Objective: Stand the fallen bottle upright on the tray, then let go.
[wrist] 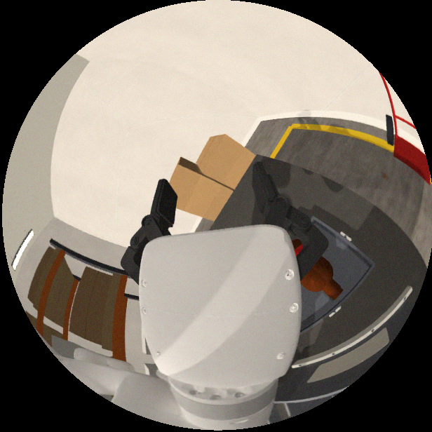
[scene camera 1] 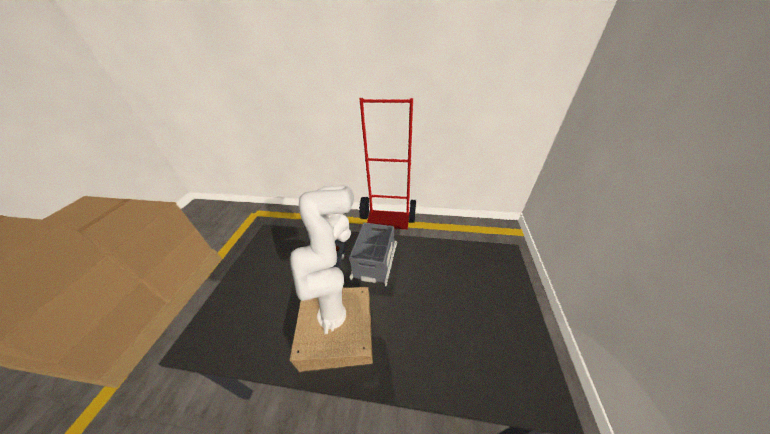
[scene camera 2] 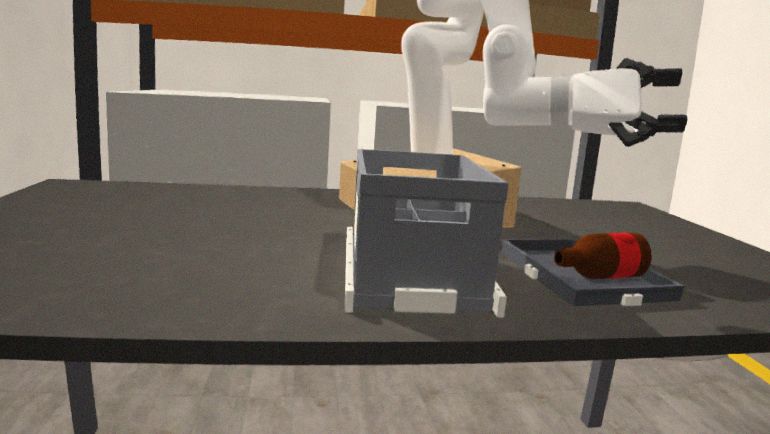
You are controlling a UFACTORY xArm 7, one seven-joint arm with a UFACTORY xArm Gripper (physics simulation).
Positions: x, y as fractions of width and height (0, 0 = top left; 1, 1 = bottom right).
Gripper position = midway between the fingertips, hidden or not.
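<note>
A brown bottle (scene camera 2: 0.79, 0.59) is part of the scene, and the wrist view shows the bottle (wrist: 0.74, 0.64) too. The robot's gripper (scene camera 2: 0.89, 0.23) is visible as well, and in the wrist view there is the gripper (wrist: 0.49, 0.41) again.
</note>
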